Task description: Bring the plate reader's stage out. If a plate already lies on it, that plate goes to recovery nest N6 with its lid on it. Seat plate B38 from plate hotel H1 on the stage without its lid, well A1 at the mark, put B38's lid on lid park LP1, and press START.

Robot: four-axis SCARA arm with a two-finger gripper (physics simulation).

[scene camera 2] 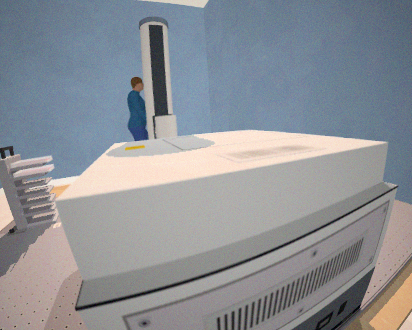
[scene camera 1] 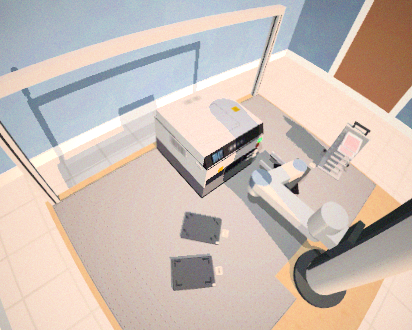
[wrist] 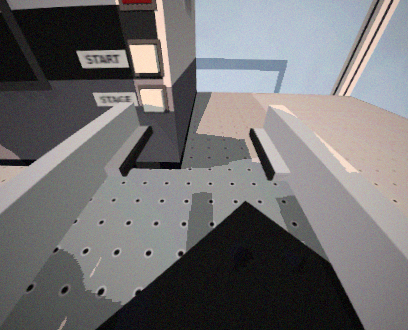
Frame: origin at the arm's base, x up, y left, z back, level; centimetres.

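Seen in the pictures: gripper, fingertip midpoint: [scene camera 1: 266,157] [wrist: 200,118]; arm's base at its link origin: [scene camera 1: 319,277].
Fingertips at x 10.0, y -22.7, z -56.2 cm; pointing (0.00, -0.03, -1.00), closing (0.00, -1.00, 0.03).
Observation:
Offsets run from my fingertips to a thing's middle. "spot": to the spot under its first point. Level surfaces: height alone.
The plate reader @[dx +5.5, dy +19.8, dz -23.8 cm] [scene camera 1: 210,127] [scene camera 2: 225,215] [wrist: 60,120] stands on the deck; its stage does not show outside the dark front slot @[spot: dx -3.2, dy +12.9, dz -5.2 cm] [scene camera 1: 240,166]. In the wrist view the START button @[dx +3.0, dy +4.4, dz -4.9 cm] [wrist: 145,58] sits above the STAGE button @[dx -0.2, dy +4.4, dz -4.9 cm] [wrist: 152,99]. My gripper [scene camera 1: 270,158] [wrist: 200,118] is shut on nothing, its two pads standing apart; in the wrist view the left fingertip overlaps the STAGE label, just below and left of its button. A plate hotel @[dx +6.3, dy -37.0, dz +26.3 cm] [scene camera 1: 323,169] [scene camera 2: 12,192] holds a pinkish plate @[dx +15.0, dy -33.0, dz +26.9 cm] [scene camera 1: 351,143] on top; no name is readable. Recovery nest N6 and lid park LP1 cannot be told apart.
Two dark flat holders @[spot: dx -7.8, dy +47.3, dz +5.6 cm] [scene camera 1: 201,227] @[spot: dx -7.5, dy +62.5, dz +17.8 cm] [scene camera 1: 192,272] with unreadable tags lie on the perforated deck @[dx -8.8 cm] [scene camera 1: 125,235]. A pale frame [scene camera 1: 150,47] stands behind the reader. A person [scene camera 2: 136,107] is beside the arm's column [scene camera 2: 146,75]. A black angular shape @[spot: dx -2.7, dy -1.4, dz +8.1 cm] [wrist: 235,280] covers the wrist view's bottom.

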